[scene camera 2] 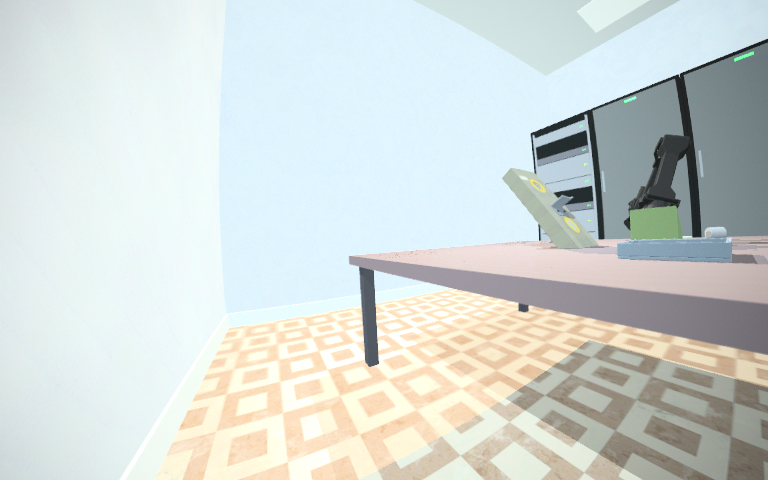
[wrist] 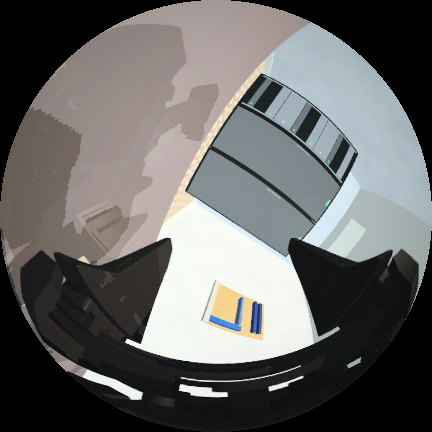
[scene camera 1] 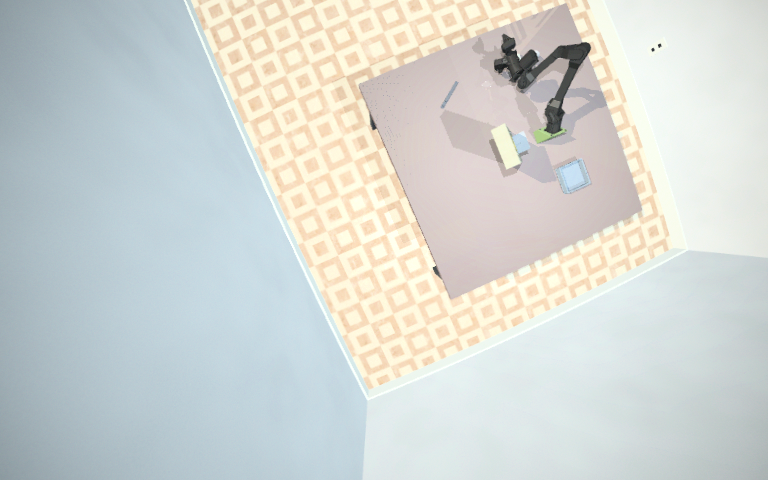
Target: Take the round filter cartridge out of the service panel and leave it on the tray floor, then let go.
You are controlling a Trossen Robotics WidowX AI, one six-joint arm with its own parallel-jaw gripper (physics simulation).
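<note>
The service panel stands tilted on the table, with yellow rings and a blue-grey bracket on its face. I cannot make out for certain which part is the round filter cartridge. A small white cylinder shows beyond the tray in the second scene view; I cannot tell what it is. The light blue tray is on the table, well apart from the panel. My gripper is open with nothing between its fingers, far from panel and tray. Its fingers are hidden in the second scene view.
A green block stands at the arm's base, between panel and tray. A thin blue-grey strip lies on the table. Server cabinets and an orange wall board are in the background.
</note>
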